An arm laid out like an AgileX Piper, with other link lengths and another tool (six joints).
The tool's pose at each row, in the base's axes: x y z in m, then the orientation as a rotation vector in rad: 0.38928 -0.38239 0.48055 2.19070 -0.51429 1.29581; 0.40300 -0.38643 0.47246 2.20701 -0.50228 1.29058; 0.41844 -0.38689 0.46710 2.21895 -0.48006 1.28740; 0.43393 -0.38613 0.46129 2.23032 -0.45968 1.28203; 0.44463 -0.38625 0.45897 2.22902 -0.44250 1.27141; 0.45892 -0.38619 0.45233 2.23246 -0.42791 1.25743; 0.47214 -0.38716 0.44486 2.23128 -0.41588 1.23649; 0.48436 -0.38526 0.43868 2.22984 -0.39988 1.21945; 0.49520 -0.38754 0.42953 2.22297 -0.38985 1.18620
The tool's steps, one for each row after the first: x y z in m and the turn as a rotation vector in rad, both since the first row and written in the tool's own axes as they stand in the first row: -0.00056 -0.00670 0.01500 0.01276 -0.00796 -0.00703; 0.00191 -0.01648 0.02786 0.02553 -0.01038 -0.02094; 0.00395 -0.02735 0.04018 0.03654 -0.01412 -0.03447; 0.00688 -0.03393 0.04843 0.03468 -0.01518 -0.05055; 0.00766 -0.04379 0.06070 0.03439 -0.02094 -0.06522; 0.00726 -0.05245 0.07320 0.02679 -0.02877 -0.08195; 0.00738 -0.06245 0.08274 0.02190 -0.03359 -0.09985; 0.00446 -0.06916 0.09511 0.00403 -0.04593 -0.12144
